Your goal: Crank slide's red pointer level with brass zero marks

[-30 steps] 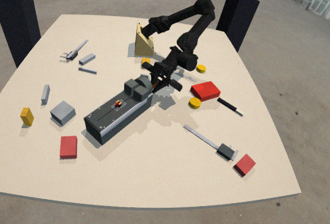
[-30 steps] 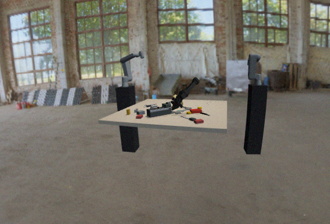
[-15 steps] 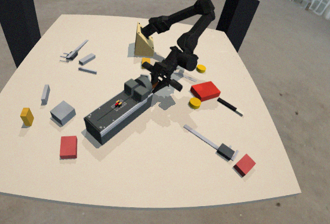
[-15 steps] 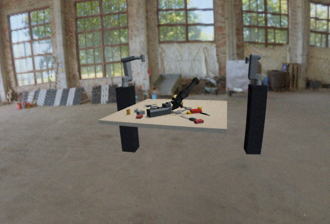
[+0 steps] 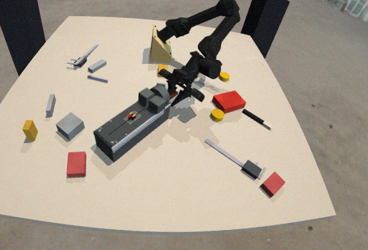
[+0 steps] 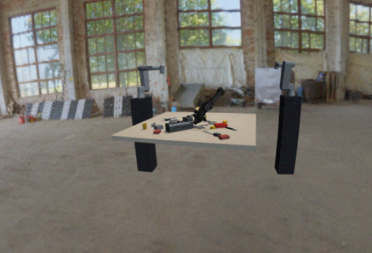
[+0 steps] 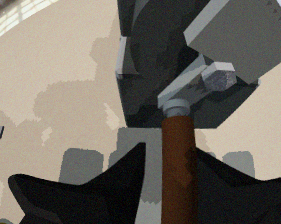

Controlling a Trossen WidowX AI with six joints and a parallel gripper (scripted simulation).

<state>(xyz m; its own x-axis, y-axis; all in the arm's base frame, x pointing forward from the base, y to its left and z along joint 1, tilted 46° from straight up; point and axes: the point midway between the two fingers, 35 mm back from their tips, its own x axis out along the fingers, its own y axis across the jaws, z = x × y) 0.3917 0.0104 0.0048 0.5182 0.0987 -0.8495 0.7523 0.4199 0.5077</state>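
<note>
My gripper tip is 4 cm below the crank and 1 cm past it. Round my gripper tip: brown handle: 3 cm above, 1 cm to the left, 1 cm behind; grey bar: 19 cm to the left, 16 cm behind, 3 cm below; red pointer: 14 cm to the right, 10 cm ahead, 5 cm above.
</note>
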